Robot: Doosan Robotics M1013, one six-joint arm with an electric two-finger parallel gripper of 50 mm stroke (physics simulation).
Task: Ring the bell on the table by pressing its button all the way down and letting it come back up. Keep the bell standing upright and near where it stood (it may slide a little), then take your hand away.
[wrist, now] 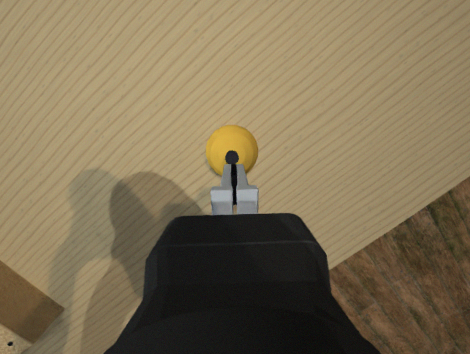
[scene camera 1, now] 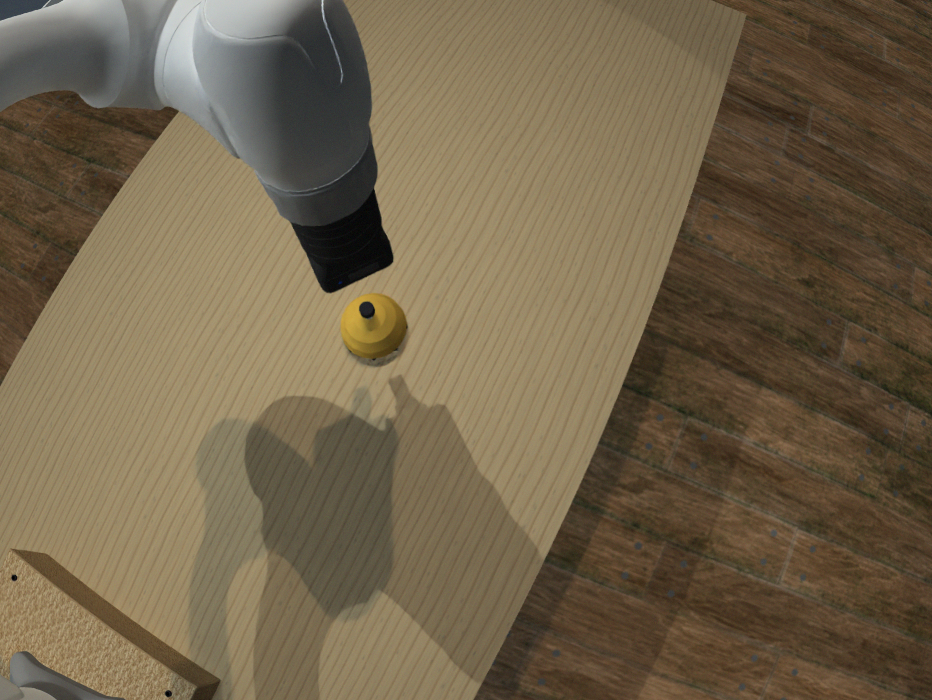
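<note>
The yellow, dome-shaped bell stands upright on the wooden table. Its small black button stands up on top, on a short yellow stem in the scene view. My gripper is shut, with its two grey fingers close together and nothing between them. In the wrist view the fingertips overlap the near part of the dome, right below the button. In the scene view the black gripper housing hangs above and behind the bell, with table showing between them; the housing hides the fingers.
A tan block-like board with small dark holes lies at the lower left. The table's edge runs along the right side, with brown plank floor beyond it. Arm shadows fall on the table near the bell.
</note>
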